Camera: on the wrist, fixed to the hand. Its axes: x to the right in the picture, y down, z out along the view.
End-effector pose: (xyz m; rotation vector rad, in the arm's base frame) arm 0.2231 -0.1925 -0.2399 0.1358 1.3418 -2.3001
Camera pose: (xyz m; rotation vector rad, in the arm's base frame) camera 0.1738 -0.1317 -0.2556 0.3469 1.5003 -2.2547
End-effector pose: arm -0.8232 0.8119 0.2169 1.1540 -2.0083 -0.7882
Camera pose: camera -0.7641 0.7618 0.2366 1.1099 -1.8281 -0.7087
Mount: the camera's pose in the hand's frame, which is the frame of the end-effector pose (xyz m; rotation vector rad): 0.0275 -0.0343 -0.0667 -0.0730 0.1824 0.0302
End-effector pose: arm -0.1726 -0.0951 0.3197 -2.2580 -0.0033 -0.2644
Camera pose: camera -0.1614 -0.1259 0.3926 -2.2963 0.1385 -0.4599
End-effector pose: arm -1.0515 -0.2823 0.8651 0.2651 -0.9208 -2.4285
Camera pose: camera -1.0649 -0.3128 0.7925 0.4348 -0.7493 -2.3590
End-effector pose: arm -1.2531 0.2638 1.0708 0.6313 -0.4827 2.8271
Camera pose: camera -1.2935 0.3228 1.0352 0.3509 -0.5628 2.8448
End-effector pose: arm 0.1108 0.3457 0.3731 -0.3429 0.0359 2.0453
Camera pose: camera 0.1435 0.3745 0.3062 -0.5770 0.0787 2.0432
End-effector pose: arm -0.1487 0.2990 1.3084 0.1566 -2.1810 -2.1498
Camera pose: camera -0.1670 0.2289 1.2746 0.3004 -1.9905 -2.1041
